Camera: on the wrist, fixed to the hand. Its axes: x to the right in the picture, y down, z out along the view.
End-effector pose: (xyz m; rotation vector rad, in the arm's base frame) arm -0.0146 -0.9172 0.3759 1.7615 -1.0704 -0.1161
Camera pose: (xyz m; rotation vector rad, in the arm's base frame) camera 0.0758 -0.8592 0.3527 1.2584 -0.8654 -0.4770
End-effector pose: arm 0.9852 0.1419 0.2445 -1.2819 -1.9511 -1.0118
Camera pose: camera 0.9167 0.0595 0.2688 -1.5367 -1.8010 -1.7194
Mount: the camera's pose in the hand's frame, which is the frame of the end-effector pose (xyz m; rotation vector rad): 0.0045 -0.0774 -0.0778 -0.6042 -0.0372 -0.0873
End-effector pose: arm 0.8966 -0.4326 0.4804 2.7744 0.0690 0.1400
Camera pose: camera 0.8905 -0.3327 0.5255 2.1662 0.1164 0.0706
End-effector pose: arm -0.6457 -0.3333 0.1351 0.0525 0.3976 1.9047
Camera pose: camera -0.5951 -0.3245 0.0380 -0.3236 -0.2077 1.8624
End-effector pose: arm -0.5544 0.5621 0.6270 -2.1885 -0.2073 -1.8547
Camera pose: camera -0.6486 0.6131 0.6513 2.2331 -0.2536 1.8123
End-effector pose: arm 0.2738 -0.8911 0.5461 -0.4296 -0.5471 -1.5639
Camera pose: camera 0.2007 -0.9382 0.4790 -0.9005 -0.1075 -1.7973
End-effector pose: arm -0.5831 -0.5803 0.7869 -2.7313 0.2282 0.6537
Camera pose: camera -0.5295 -0.5351 0.8715 2.8046 0.1051 -0.7387
